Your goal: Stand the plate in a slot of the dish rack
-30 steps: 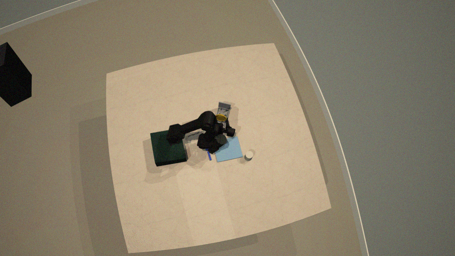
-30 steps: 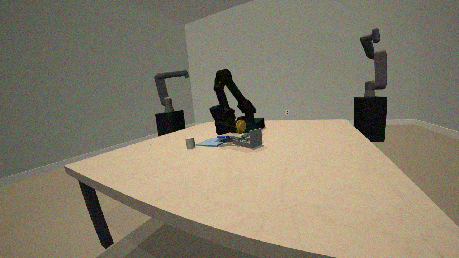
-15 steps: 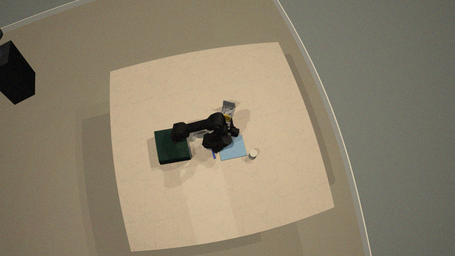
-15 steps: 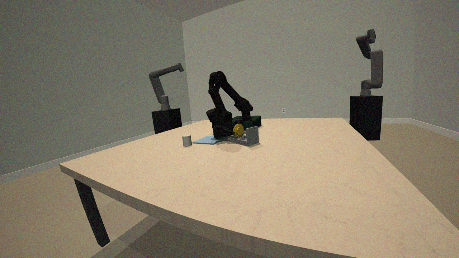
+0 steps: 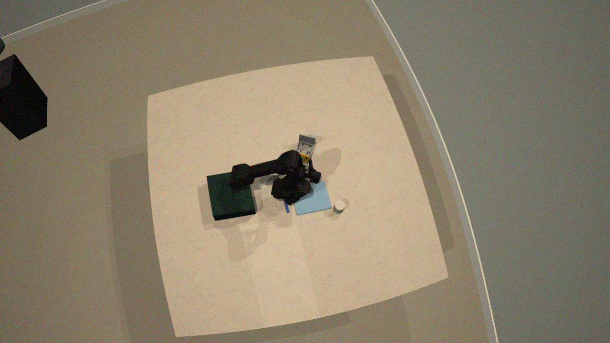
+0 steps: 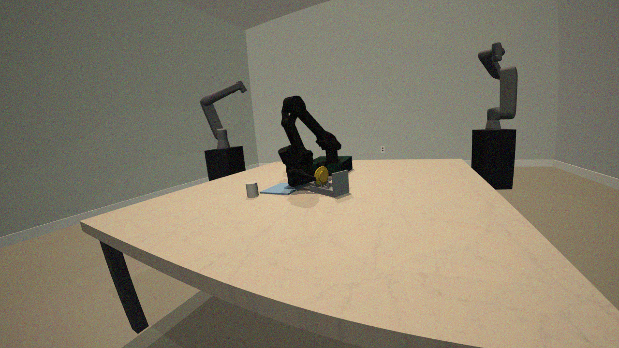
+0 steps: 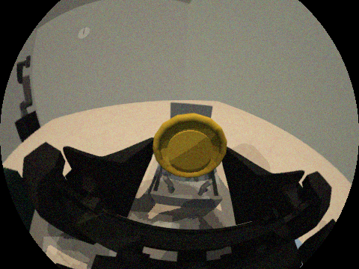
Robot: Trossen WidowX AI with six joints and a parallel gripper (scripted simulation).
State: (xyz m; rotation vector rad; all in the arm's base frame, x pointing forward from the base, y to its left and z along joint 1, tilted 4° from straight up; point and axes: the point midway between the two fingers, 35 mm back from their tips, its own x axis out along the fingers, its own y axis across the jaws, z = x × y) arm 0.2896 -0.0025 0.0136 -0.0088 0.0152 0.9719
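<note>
Right now my gripper tip is 1 cm to the left of the yellow plate. Round my gripper tip: grey dish rack: 2 cm ahead, 2 cm to the left, 3 cm below; light blue mat: 3 cm behind, 17 cm to the right, 5 cm below; blue spoon: 14 cm behind, 15 cm to the right, 5 cm below.
</note>
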